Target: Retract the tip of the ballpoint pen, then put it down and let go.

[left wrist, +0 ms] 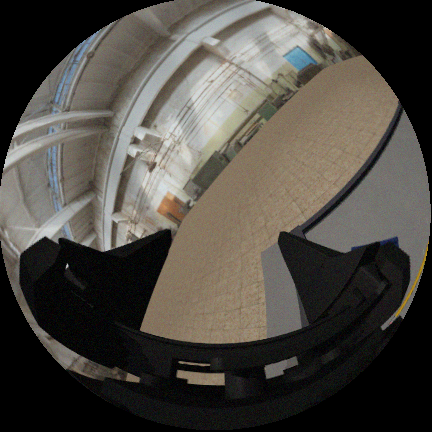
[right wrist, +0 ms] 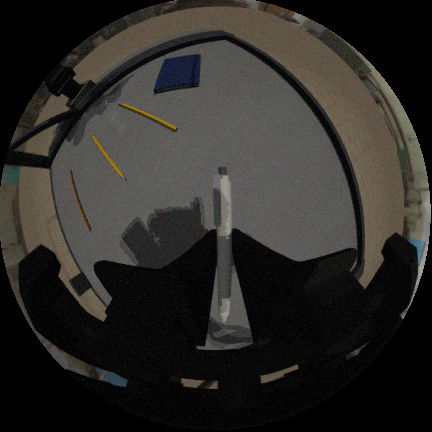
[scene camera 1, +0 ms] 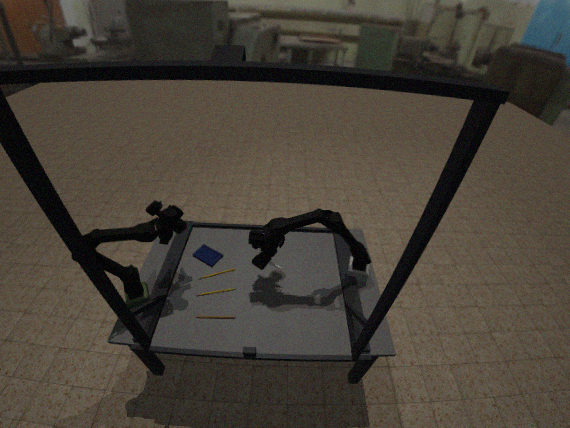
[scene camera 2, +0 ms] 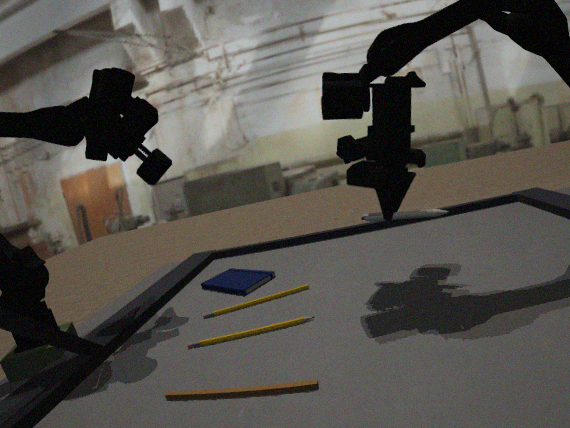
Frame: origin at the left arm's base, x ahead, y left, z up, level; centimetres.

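Where they show: left gripper, fingertip midpoint: (left wrist: 226,236) (scene camera 2: 140,149); right gripper, fingertip midpoint: (right wrist: 223,234) (scene camera 1: 265,260) (scene camera 2: 389,218); left arm's base, link origin: (scene camera 1: 135,292); right arm's base, link origin: (scene camera 1: 359,265).
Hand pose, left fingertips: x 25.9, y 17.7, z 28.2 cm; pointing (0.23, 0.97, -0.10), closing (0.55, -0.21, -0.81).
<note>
Each offset is from my left fingertips to the centre of the thing. "*": to the spot under its first point. Level surfaces: height alone.
The ballpoint pen {dx +35.4, dy -34.6, dz -21.7 cm} (scene camera 1: 277,265) (scene camera 2: 422,215) (right wrist: 224,210) is white and grey. My right gripper (scene camera 2: 388,218) (right wrist: 223,234) is shut on its middle and holds it roughly level above the table. In the right wrist view the dark push button {dx +32.1, dy -28.7, dz -21.8 cm} (right wrist: 222,170) sticks out at the pen's upper end, and the pale cone tip {* dx +38.3, dy -39.5, dz -21.3 cm} (right wrist: 224,316) points down between the fingers. Whether the writing point is out is too small to tell. My left gripper (left wrist: 226,236) is open and empty, raised at the table's left side, far from the pen.
A blue notebook {dx +12.1, dy -8.1, dz -31.6 cm} (scene camera 1: 208,255) (scene camera 2: 238,281) (right wrist: 179,73) lies toward the back left of the grey table {dz -32.2 cm} (scene camera 1: 295,330) (scene camera 2: 400,380). Two yellow pencils {dx +12.4, dy -21.7, dz -31.9 cm} (scene camera 1: 217,273) {dx +8.6, dy -31.7, dz -31.9 cm} (scene camera 1: 216,292) and an orange stick {dx +3.6, dy -43.9, dz -31.9 cm} (scene camera 1: 215,317) (scene camera 2: 242,390) lie nearer the front. Dark frame posts (scene camera 1: 425,215) rise at the table's sides.
</note>
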